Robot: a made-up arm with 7 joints.
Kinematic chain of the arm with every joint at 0, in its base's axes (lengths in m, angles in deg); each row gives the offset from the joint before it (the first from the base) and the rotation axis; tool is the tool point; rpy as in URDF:
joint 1: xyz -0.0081 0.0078 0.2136 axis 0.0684 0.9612 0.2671
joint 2: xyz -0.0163 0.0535 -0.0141 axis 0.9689 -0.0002 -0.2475
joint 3: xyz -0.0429 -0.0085 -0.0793 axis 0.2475 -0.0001 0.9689
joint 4: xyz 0.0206 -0.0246 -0.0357 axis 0.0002 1 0
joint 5: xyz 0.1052 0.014 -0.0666 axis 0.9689 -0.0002 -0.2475
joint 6: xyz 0.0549 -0.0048 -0.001 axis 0.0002 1 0
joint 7: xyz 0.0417 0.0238 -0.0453 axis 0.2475 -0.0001 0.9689
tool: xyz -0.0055 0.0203 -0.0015 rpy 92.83 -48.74 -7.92
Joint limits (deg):
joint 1: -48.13..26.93
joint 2: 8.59..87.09
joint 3: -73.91..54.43
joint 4: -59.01..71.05
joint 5: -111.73..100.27
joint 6: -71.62..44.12
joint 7: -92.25..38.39
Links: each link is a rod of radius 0.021 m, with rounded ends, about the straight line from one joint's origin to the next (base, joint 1, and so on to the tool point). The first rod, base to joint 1, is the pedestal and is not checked.
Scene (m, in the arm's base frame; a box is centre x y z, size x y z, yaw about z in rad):
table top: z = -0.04
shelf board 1: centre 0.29 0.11 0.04 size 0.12 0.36 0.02 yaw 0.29
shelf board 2: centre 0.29 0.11 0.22 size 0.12 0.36 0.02 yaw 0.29
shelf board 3: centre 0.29 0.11 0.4 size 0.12 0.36 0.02 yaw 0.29
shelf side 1: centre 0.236 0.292 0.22 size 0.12 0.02 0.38 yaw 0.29
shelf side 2: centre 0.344 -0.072 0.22 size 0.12 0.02 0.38 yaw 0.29
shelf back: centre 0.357 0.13 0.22 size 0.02 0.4 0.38 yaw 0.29
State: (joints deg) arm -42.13 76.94 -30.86 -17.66 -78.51 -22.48 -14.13
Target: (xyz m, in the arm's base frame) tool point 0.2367 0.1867 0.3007
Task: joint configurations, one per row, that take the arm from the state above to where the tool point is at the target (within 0.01 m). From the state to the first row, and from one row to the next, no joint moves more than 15 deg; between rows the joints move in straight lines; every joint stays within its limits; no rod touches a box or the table.
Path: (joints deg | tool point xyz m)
1: -27.71 74.55 -22.73 -26.71 -74.80 -26.19 -10.43 | 0.2463 0.0759 0.1166
2: -13.30 72.16 -14.60 -35.76 -71.08 -29.91 -6.74 | 0.2136 0.0653 0.1130
3: 1.12 69.77 -6.47 -44.81 -67.37 -33.62 -3.04 | 0.1825 0.0585 0.1184
4: 15.54 67.38 1.66 -53.86 -63.66 -37.34 0.66 | 0.1546 0.0540 0.1307
5: 7.30 62.09 13.67 -50.04 -61.92 -39.72 1.03 | 0.1768 0.0830 0.1927
6: -0.93 56.80 25.69 -46.22 -60.19 -42.10 1.40 | 0.1737 0.1188 0.2530
7: -9.16 51.52 37.70 -42.39 -58.46 -44.48 1.77 | 0.1481 0.1603 0.3007
8: -17.19 63.31 28.45 -30.84 -62.77 -39.11 -0.92 | 0.1881 0.1565 0.2960
9: -25.22 75.10 19.19 -19.28 -67.08 -33.74 -3.60 | 0.2190 0.1636 0.2942
10: -33.25 86.89 9.94 -7.72 -71.39 -28.38 -6.29 | 0.2367 0.1867 0.3007

